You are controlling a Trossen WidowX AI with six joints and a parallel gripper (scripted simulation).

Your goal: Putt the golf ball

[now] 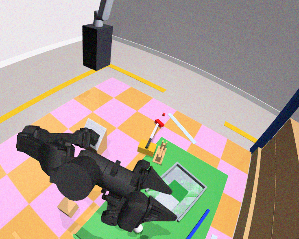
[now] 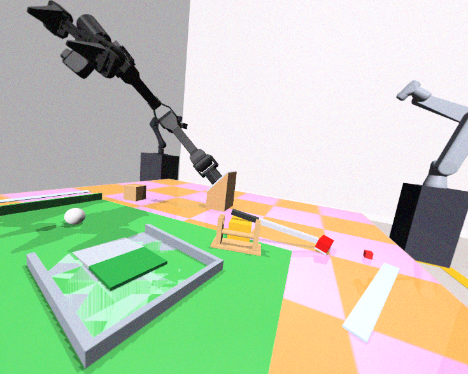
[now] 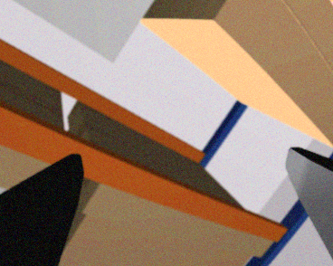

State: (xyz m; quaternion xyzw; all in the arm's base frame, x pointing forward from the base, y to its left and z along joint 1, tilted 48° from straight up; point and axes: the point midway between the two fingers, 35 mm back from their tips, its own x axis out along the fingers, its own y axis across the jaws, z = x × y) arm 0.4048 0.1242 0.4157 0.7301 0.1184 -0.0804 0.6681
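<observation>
Now: the red putter 52 cm to the left of my gripper tip, 41 cm below it and 26 cm behind it. Round my gripper tip: blue bar: 43 cm below, 19 cm ahead, 12 cm to the left; then grey frame: 44 cm below, 30 cm to the left, 3 cm ahead; then white golf ball: 42 cm below, 4 cm behind, 1 cm to the left.
</observation>
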